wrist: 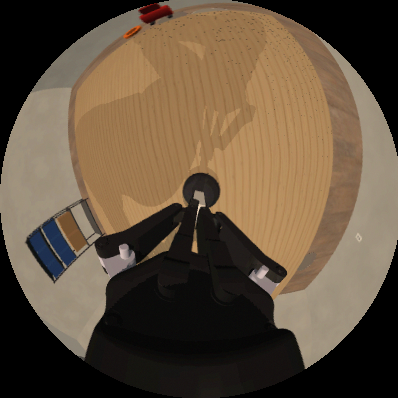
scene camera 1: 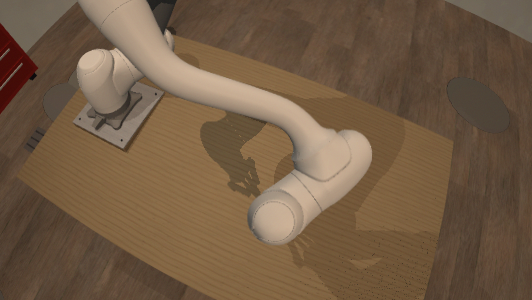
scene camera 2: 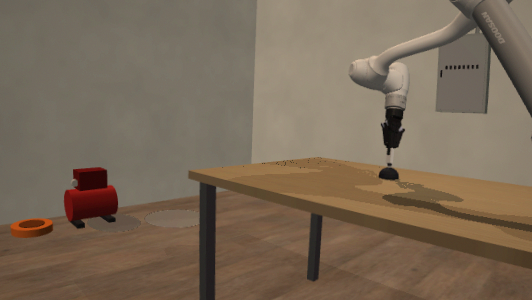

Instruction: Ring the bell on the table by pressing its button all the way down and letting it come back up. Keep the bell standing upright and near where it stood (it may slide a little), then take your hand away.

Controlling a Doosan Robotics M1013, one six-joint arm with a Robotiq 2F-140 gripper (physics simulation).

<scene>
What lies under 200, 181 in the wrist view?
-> A black dome bell.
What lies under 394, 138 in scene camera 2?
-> My gripper.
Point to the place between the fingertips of my gripper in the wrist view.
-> At 197, 197
</scene>
